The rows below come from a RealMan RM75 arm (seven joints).
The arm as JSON. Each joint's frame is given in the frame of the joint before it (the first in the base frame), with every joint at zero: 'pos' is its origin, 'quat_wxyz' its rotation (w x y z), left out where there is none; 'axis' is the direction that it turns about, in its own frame. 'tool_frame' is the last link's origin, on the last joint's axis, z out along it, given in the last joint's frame.
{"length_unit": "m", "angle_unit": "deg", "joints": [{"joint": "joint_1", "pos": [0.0, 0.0, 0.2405], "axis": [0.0, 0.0, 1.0]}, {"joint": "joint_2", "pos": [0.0, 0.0, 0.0], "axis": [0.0, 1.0, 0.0]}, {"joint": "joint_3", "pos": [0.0, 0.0, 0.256], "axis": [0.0, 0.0, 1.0]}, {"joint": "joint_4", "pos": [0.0, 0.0, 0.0], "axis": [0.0, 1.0, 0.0]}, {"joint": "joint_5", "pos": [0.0, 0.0, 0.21], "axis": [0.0, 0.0, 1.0]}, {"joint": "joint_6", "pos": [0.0, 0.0, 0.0], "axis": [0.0, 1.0, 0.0]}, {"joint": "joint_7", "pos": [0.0, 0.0, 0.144], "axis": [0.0, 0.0, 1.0]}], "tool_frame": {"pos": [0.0, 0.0, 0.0]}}
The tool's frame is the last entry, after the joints.
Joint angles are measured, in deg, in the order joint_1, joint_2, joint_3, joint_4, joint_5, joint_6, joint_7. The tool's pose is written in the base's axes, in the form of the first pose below.
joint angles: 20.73, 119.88, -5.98, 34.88, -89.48, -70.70, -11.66
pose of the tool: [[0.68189 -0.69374 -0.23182], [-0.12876 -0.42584 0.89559], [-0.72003 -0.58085 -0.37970]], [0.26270 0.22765 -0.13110]
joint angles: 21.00, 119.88, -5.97, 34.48, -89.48, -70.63, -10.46
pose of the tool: [[0.67281 -0.70201 -0.23349], [-0.13305 -0.42527 0.89523], [-0.72775 -0.57126 -0.37953]], [0.26317 0.22960 -0.13045]
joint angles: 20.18, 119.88, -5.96, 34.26, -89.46, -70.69, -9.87
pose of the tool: [[0.66579 -0.71301 -0.21986], [-0.14473 -0.41247 0.89940], [-0.73197 -0.56699 -0.37781]], [0.26719 0.22627 -0.12986]
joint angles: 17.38, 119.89, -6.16, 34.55, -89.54, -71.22, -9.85
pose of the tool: [[0.65361 -0.73406 -0.18424], [-0.17116 -0.38050 0.90880], [-0.73722 -0.56247 -0.37434]], [0.27590 0.21214 -0.12983]
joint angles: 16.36, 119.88, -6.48, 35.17, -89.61, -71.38, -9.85
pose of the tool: [[0.64419 -0.74451 -0.17527], [-0.18487 -0.37392 0.90885], [-0.74218 -0.55307 -0.37851]], [0.27696 0.20536 -0.13127]
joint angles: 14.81, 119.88, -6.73, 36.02, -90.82, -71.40, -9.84
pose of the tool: [[0.63371 -0.75386 -0.17351], [-0.20210 -0.37785 0.90354], [-0.74670 -0.53752 -0.39180]], [0.27662 0.19488 -0.13441]
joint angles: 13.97, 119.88, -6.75, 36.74, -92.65, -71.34, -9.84
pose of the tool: [[0.62858 -0.75436 -0.18930], [-0.20745 -0.39719 0.89398], [-0.74957 -0.52267 -0.40616]], [0.27300 0.18821 -0.13752]
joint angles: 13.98, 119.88, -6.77, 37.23, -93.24, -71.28, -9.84
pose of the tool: [[0.62479 -0.75477 -0.19991], [-0.20801 -0.40768 0.88912], [-0.75257 -0.51393 -0.41171]], [0.26992 0.18696 -0.13902]
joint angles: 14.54, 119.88, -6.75, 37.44, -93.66, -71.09, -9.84
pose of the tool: [[0.62623 -0.74975 -0.21382], [-0.20371 -0.42208 0.88337], [-0.75255 -0.50964 -0.41705]], [0.26664 0.18885 -0.14008]
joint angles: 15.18, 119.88, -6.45, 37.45, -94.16, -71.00, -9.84
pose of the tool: [[0.62907 -0.74313 -0.22809], [-0.19399 -0.43422 0.87967], [-0.75275 -0.50913 -0.41732]], [0.26364 0.19225 -0.14020]
